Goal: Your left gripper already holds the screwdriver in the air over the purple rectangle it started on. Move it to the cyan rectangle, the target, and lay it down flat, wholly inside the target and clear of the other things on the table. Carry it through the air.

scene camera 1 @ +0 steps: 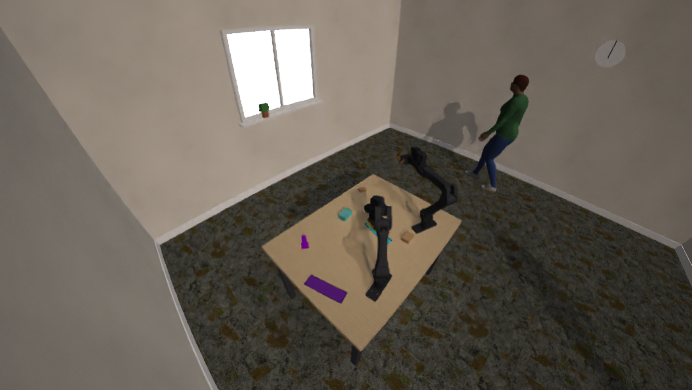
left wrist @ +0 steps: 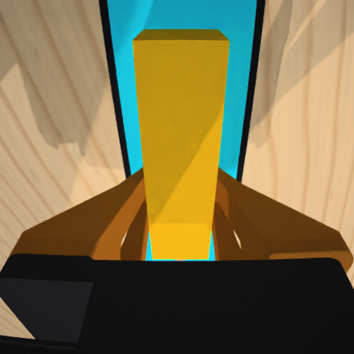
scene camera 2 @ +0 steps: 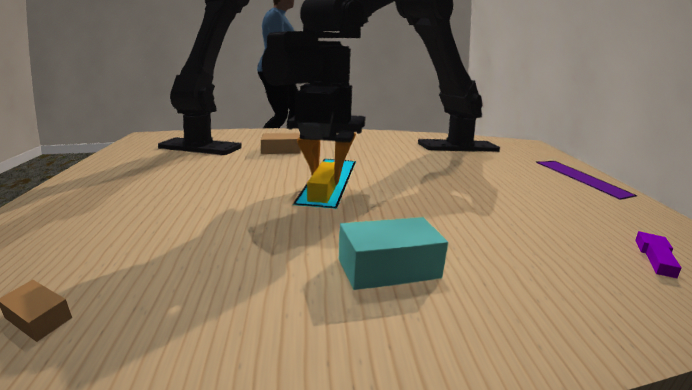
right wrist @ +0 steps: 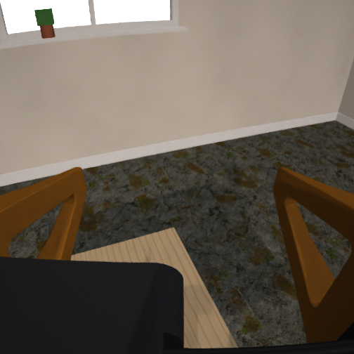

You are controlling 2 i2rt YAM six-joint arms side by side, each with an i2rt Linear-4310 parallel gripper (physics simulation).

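Frame: origin at the left arm's base, x right, y up, z back, level; metres.
Where they show: right gripper, fingertip midpoint: (scene camera 1: 402, 153); left arm's base at its link origin: (scene camera 1: 379, 285) (scene camera 2: 460, 147); right arm's base at its link origin: (scene camera 1: 424, 226) (scene camera 2: 197, 147).
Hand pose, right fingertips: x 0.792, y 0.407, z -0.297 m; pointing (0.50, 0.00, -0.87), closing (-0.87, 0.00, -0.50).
Note:
Each offset is from my right fingertips to the top centre of the thing. "pt": to the spot under its first point.
The screwdriver shows as a long yellow block {dx -0.442, dy -0.377, dz +0.081 m} (scene camera 2: 321, 186) (left wrist: 181, 125). My left gripper (scene camera 2: 325, 177) (left wrist: 180, 176) is shut on it, one finger on each long side. It is level and very low over the cyan rectangle (scene camera 1: 384, 238) (scene camera 2: 334, 196) (left wrist: 122, 60), lined up with its length; cyan shows along both sides of it in the left wrist view. Whether it touches the surface I cannot tell. The rectangle's near end is hidden in the left wrist view. My right gripper (scene camera 1: 400, 158) (right wrist: 179, 177) is open and empty, high beyond the table. The purple rectangle {pt dx -0.994, dy -0.406, dz +0.061 m} (scene camera 1: 325, 289) (scene camera 2: 585, 179) lies bare.
A teal block {dx -0.450, dy -0.367, dz -0.196 m} (scene camera 1: 345, 214) (scene camera 2: 392, 252) lies in front of the target in scene camera 2. A brown block {dx -0.377, dy -0.377, dz +0.281 m} (scene camera 1: 408, 237) (scene camera 2: 280, 143) lies behind it, another {dx -0.110, dy -0.387, dz -0.261 m} (scene camera 1: 362, 190) (scene camera 2: 34, 309) at lower left. A magenta piece {dx -0.815, dy -0.392, dz -0.272 m} (scene camera 1: 304, 242) (scene camera 2: 659, 255) lies at far right there.

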